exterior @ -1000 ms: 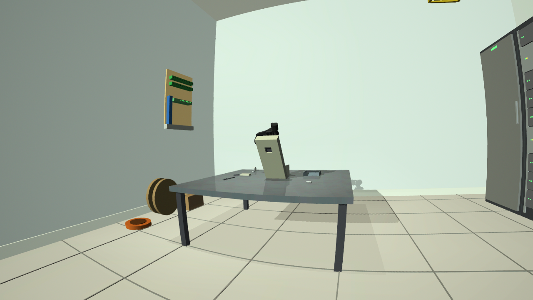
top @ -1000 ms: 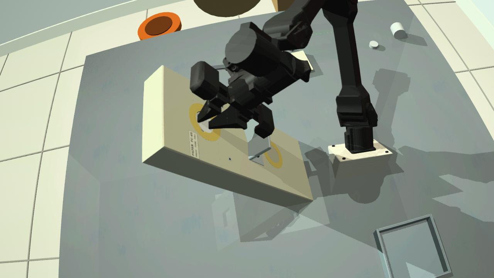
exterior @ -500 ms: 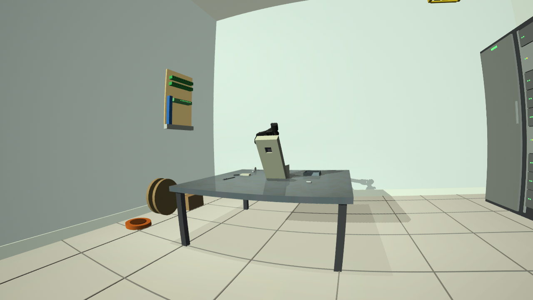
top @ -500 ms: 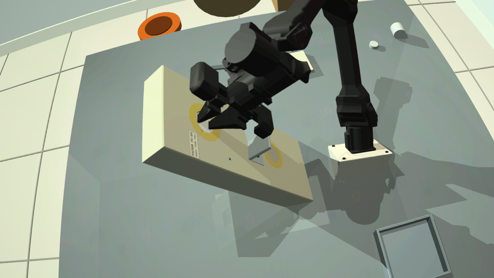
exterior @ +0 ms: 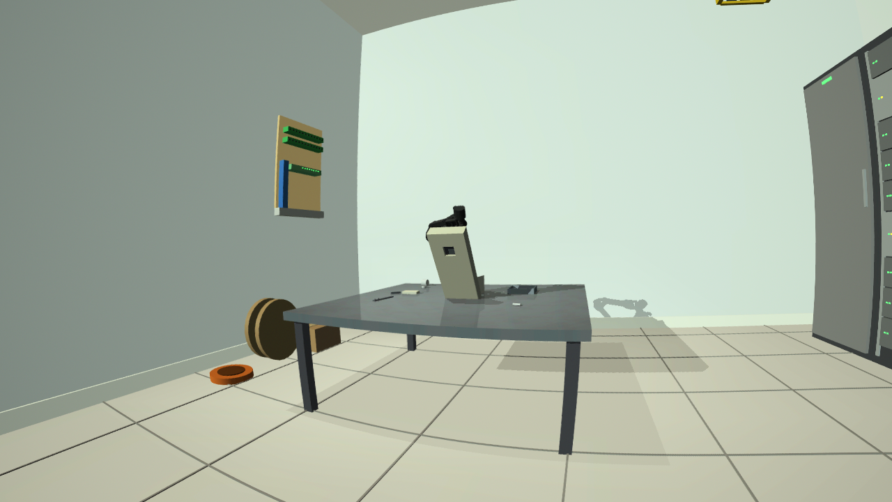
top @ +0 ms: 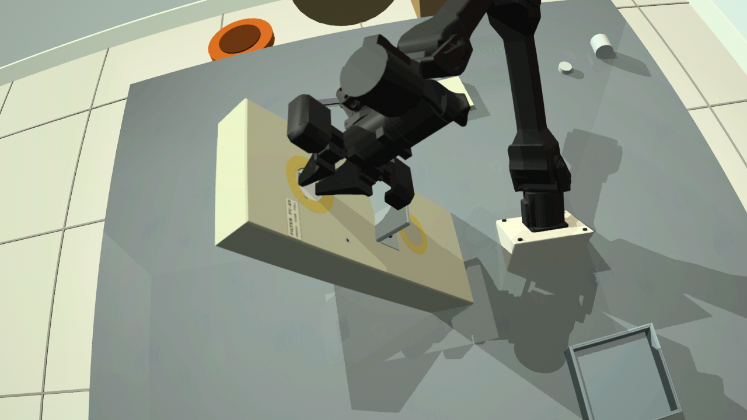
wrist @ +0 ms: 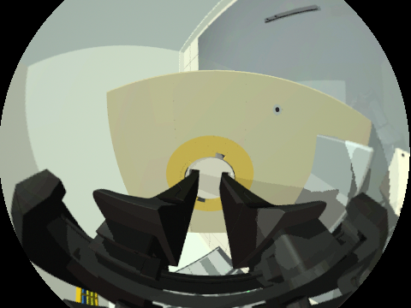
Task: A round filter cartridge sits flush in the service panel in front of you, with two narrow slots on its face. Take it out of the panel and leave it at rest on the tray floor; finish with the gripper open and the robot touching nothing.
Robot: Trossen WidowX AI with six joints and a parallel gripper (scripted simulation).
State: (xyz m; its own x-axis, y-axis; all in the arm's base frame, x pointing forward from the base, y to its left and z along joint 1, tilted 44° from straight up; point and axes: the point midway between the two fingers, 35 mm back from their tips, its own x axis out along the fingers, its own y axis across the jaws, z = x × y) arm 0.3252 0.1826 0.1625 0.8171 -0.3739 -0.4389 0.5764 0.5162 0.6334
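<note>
My gripper tip is now 10 mm short of the round filter cartridge and 10 mm above it. Round my gripper tip: grey tray (420 mm behind, 270 mm below, 260 mm to the left); grey shelf (90 mm below, 90 mm behind, 10 mm to the right).
</note>
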